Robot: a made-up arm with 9 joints. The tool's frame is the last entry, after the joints.
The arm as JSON. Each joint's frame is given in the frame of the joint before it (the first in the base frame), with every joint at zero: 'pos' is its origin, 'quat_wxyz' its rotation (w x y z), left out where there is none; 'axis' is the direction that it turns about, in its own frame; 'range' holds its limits. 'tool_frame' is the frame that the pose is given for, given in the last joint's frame.
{
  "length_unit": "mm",
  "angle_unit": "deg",
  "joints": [
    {
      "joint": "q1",
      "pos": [
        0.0,
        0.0,
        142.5
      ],
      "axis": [
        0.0,
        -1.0,
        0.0
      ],
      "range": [
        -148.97,
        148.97
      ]
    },
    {
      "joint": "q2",
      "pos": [
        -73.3,
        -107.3,
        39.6
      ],
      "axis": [
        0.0,
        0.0,
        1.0
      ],
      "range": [
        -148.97,
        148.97
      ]
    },
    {
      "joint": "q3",
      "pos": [
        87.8,
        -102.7,
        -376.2
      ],
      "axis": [
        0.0,
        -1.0,
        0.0
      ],
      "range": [
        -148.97,
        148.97
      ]
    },
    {
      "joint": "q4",
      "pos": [
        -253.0,
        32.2,
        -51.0
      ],
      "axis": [
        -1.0,
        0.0,
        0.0
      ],
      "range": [
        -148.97,
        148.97
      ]
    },
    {
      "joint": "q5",
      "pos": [
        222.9,
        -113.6,
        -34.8
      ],
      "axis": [
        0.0,
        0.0,
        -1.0
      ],
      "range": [
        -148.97,
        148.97
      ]
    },
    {
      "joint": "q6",
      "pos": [
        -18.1,
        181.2,
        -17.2
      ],
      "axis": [
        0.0,
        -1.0,
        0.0
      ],
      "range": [
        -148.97,
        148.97
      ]
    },
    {
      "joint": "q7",
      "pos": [
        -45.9,
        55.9,
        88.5
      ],
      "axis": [
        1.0,
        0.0,
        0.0
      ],
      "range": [
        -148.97,
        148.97
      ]
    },
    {
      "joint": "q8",
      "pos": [
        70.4,
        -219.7,
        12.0
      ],
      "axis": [
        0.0,
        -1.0,
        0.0
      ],
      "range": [
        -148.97,
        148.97
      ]
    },
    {
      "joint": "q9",
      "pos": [
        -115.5,
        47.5,
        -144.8
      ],
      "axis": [
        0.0,
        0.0,
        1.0
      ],
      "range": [
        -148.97,
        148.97
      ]
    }
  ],
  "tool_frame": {
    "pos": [
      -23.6,
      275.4,
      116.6
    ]
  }
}
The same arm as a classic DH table. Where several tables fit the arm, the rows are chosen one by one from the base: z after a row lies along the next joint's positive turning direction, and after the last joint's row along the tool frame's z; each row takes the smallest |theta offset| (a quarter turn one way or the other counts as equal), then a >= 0, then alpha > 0; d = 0 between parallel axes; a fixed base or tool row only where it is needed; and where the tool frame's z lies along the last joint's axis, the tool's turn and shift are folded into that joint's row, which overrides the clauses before.
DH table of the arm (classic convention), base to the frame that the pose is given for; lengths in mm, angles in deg. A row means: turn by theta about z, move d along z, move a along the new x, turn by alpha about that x. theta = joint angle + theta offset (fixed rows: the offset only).
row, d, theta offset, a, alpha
base (fixed), 142.5, 0, 0, 90
q1, 107.3, 0, -73.3, -90
q2, -336.6, 0, 87.8, 90
q3, 70.5, -90, 51, 90
q4, 30.1, 90, 113.6, 90
q5, 52, 90, 18.1, 90
q6, -237.1, -90, 88.5, 90
q7, 24.5, 0, 12, -90
q8, 172.2, 90, 115.5, 90
q9, 0, -85.1, 276.4, 0
tool (fixed), -28.2, -94.9, 0, 0
Joint limits (deg, base to tool): -148.97..148.97 -148.97..148.97 -148.97..148.97 -148.97..148.97 -148.97..148.97 -148.97..148.97 -148.97..148.97 -148.97..148.97 -148.97..148.97

